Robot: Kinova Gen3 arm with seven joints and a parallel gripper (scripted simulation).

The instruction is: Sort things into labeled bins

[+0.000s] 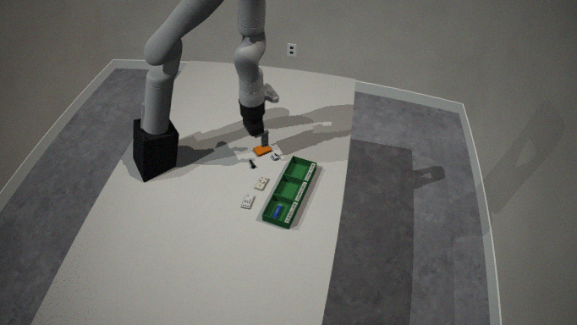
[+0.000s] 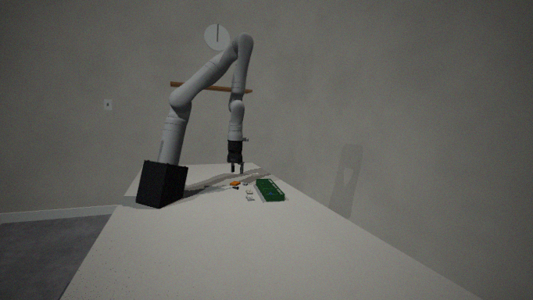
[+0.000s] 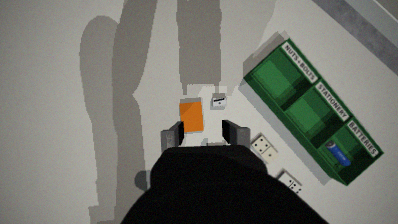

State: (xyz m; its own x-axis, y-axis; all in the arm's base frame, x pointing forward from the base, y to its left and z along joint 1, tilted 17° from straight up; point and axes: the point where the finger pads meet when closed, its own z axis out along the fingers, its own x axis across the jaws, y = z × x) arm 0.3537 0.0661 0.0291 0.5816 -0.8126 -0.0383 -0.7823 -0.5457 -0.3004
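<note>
Now: the orange flat block 8 cm below my hand and 2 cm to the left of it. From my hand the other things lie so: black bolt 8 cm below, 5 cm to the right, 2 cm behind; green three-part bin 15 cm to the right, 12 cm ahead, 7 cm below; grey piece 8 cm below, 5 cm ahead.
</note>
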